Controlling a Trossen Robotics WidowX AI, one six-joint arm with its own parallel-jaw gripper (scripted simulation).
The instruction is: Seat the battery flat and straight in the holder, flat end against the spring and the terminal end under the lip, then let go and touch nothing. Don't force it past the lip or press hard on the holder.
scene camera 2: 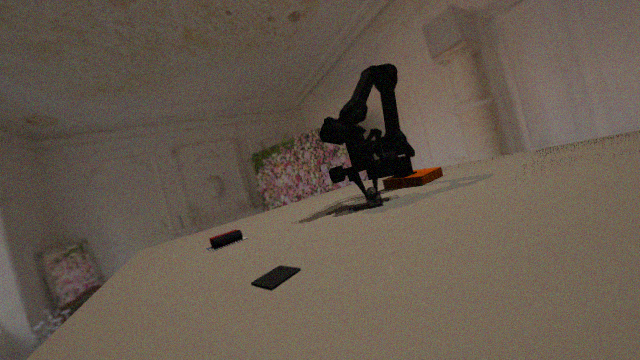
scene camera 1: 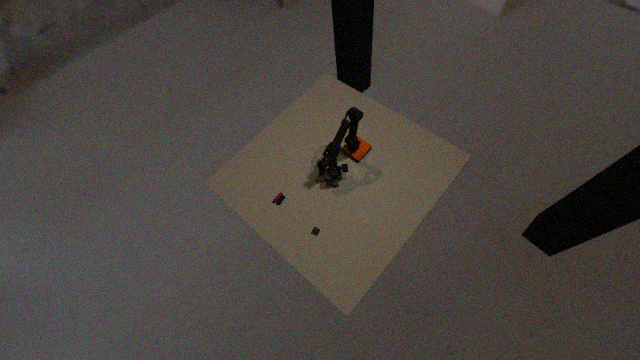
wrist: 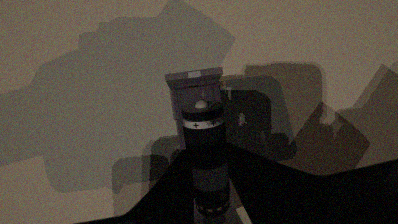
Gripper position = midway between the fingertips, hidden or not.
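Observation:
Visible: my gripper (scene camera 2: pixel 372 196), the same gripper (wrist: pixel 205 152) being visible from the wrist too.

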